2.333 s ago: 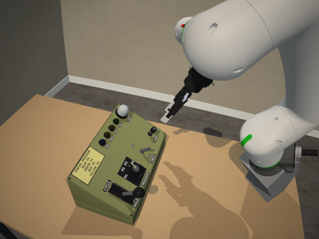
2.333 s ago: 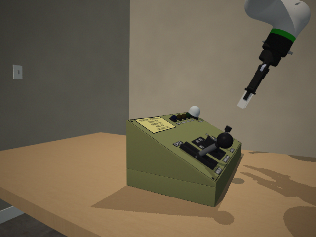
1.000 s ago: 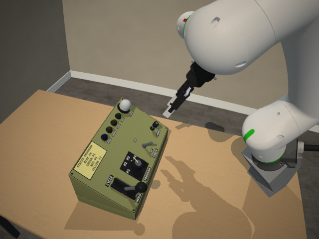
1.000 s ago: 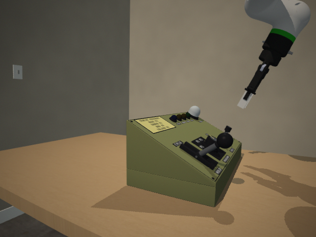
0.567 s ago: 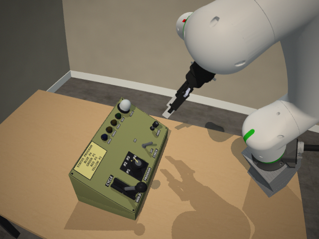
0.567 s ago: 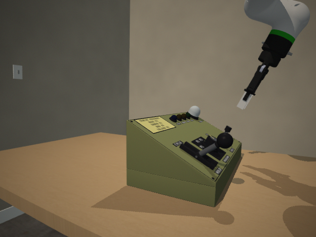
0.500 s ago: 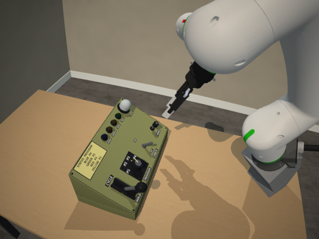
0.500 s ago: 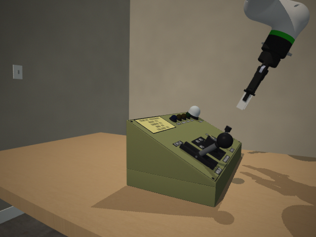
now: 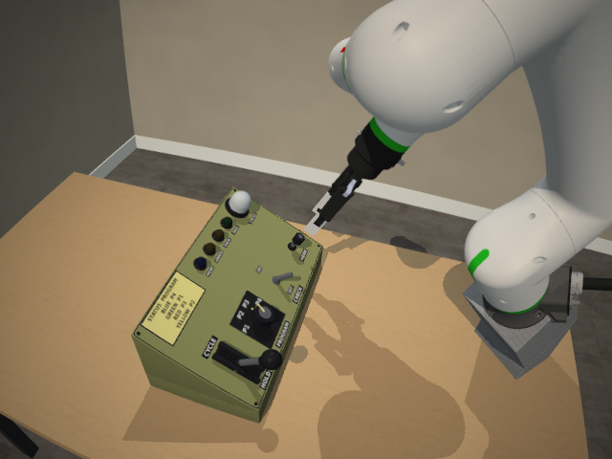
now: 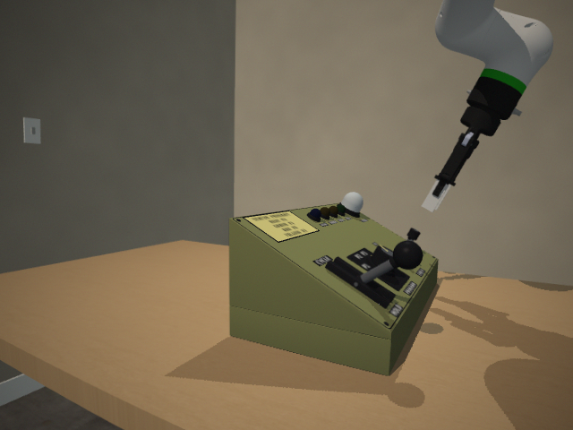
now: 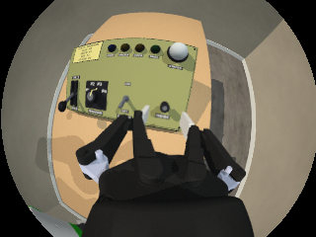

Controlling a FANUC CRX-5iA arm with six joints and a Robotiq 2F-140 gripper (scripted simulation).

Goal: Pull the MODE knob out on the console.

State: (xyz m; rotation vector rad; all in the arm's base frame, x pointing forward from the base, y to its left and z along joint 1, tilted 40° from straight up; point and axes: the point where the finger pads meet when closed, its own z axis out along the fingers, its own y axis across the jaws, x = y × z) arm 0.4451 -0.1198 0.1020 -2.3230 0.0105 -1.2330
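Now: hand 100 mm above the mode knob, 50 mm short of it and 10 mm to the right of it. From my hand the other things lie so: grey toggle: 130 mm to the left, 100 mm below, 20 mm ahead; olive console: 200 mm to the left, 120 mm below, 40 mm ahead; program selector: 240 mm to the left, 100 mm below.
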